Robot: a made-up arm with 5 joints. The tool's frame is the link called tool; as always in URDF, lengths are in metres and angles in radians.
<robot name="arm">
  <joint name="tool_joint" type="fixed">
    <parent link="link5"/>
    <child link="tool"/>
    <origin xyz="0 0 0" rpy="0 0 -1.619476"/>
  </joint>
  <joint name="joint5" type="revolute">
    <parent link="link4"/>
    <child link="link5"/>
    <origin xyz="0 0.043 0.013" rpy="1.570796 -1.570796 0"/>
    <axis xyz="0 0 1"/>
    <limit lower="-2.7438" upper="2.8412" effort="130" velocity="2.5"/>
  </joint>
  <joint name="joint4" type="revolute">
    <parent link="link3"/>
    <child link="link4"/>
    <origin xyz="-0.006 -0.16 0" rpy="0 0 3.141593"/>
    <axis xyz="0 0 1"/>
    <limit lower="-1.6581" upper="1.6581" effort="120" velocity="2"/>
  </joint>
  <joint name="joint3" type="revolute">
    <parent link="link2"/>
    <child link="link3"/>
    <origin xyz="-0.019 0.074 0" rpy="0 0 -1.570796"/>
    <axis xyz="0 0 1"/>
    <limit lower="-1.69" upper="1.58" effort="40" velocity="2.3"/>
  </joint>
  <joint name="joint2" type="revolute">
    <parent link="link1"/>
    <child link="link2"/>
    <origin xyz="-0.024 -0.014 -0.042" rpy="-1.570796 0 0"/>
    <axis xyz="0 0 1"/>
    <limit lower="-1.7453" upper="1.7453" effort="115" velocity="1.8"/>
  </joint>
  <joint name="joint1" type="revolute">
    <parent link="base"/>
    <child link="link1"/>
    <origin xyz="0.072 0 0.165" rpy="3.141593 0 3.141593"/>
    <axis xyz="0 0 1"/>
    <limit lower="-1.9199" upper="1.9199" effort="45" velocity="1.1"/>
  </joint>
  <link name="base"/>
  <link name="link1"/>
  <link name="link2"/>
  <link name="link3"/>
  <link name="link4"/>
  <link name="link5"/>
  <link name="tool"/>
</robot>
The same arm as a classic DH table. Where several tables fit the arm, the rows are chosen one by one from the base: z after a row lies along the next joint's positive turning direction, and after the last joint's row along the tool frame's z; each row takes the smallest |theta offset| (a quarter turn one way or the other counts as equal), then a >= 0, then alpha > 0; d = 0 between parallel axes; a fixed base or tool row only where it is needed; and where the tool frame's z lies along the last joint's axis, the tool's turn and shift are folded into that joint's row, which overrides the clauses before.
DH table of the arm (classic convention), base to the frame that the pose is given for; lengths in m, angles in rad. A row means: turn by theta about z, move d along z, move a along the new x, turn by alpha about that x. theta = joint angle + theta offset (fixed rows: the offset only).
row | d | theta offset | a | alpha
base (fixed) | 0 | 0 | 0.072 | 3.1416
joint1 | -0.207 | 0 | 0.024 | 1.5708
joint2 | 0 | -1.3195 | 0.0764 | 0
joint3 | 0 | 1.282 | 0.1601 | 0
joint4 | -0.001 | -1.5333 | 0 | 1.5708
joint5 | -0.043 | -0.0487 | 0 | 0
Joint limits (rad, base to tool): -1.9199..1.9199 -1.7453..1.7453 -1.69..1.58 -1.6581..1.6581 -2.7438..2.8412

